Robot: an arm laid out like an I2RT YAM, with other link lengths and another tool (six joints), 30 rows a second.
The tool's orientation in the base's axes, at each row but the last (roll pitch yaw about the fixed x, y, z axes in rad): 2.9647, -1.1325, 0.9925; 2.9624, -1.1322, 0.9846; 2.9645, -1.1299, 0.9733; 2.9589, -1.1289, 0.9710; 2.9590, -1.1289, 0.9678; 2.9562, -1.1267, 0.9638; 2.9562, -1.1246, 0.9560; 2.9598, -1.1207, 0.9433; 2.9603, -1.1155, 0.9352; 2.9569, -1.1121, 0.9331; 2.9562, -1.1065, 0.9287; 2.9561, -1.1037, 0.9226
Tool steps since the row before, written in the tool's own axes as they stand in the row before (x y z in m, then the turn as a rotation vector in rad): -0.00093, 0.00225, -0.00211, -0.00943, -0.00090, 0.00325; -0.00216, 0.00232, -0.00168, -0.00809, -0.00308, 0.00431; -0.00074, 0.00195, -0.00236, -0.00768, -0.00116, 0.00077; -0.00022, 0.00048, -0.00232, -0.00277, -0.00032, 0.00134; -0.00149, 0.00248, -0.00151, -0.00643, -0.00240, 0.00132; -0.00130, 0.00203, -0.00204, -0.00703, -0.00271, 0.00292; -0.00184, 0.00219, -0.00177, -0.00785, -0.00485, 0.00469; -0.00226, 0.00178, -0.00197, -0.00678, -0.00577, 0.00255; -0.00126, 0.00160, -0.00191, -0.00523, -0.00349, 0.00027; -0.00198, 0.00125, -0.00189, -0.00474, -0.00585, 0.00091; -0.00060, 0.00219, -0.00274, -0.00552, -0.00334, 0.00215; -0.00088, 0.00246, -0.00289, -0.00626, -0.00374, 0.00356
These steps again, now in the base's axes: 0.00010, -0.00321, 0.00021, -0.00079, -0.00063, -0.00996; 0.00011, -0.00342, -0.00108, -0.00139, 0.00200, -0.00936; -0.00029, -0.00310, 0.00047, -0.00219, -0.00142, -0.00736; -0.00122, -0.00187, 0.00081, -0.00003, 0.00009, -0.00309; 0.00043, -0.00319, -0.00052, -0.00242, 0.00023, -0.00655; -0.00021, -0.00315, -0.00015, -0.00173, 0.00123, -0.00780; -0.00008, -0.00328, -0.00073, -0.00228, 0.00354, -0.00946; -0.00064, -0.00326, -0.00105, -0.00408, 0.00326, -0.00765; -0.00050, -0.00274, -0.00018, -0.00361, 0.00081, -0.00509; -0.00093, -0.00273, -0.00085, -0.00468, 0.00306, -0.00512; -0.00050, -0.00342, 0.00085, -0.00233, 0.00170, -0.00616; -0.00051, -0.00380, 0.00070, -0.00185, 0.00256, -0.00748
